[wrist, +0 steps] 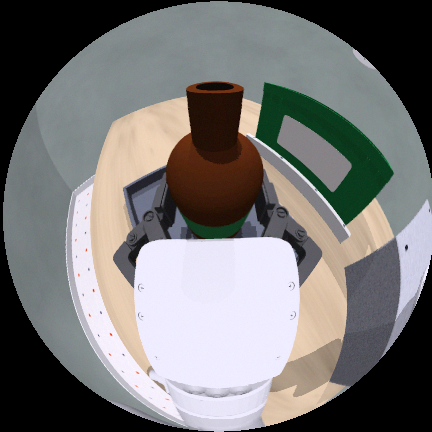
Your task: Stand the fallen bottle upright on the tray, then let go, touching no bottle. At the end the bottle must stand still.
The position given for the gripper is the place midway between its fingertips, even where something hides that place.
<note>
In view: the gripper point(214, 179), a brown bottle point(214, 173) and a white rail point(315, 198).
</note>
